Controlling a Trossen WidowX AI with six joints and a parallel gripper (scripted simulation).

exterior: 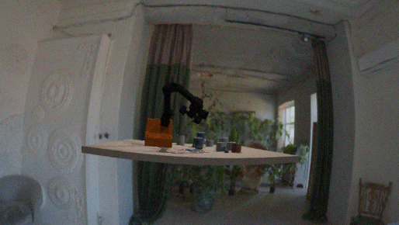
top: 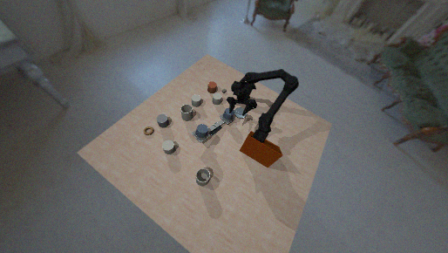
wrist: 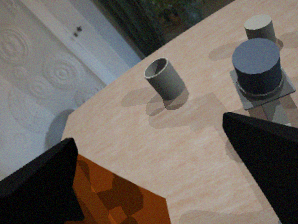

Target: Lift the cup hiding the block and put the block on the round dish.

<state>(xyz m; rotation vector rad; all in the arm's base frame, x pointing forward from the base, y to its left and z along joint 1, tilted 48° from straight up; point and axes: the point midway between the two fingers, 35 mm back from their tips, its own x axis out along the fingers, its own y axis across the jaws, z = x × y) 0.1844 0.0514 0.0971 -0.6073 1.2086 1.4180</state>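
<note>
The grey balance is 11 cm ahead of my gripper tip, 5 cm to the left of it and 21 cm below it. Round my gripper tip: blue-grey cup 11 cm ahead, 18 cm to the left, 14 cm below; red-brown cup 37 cm ahead, 20 cm to the right, 21 cm below.
</note>
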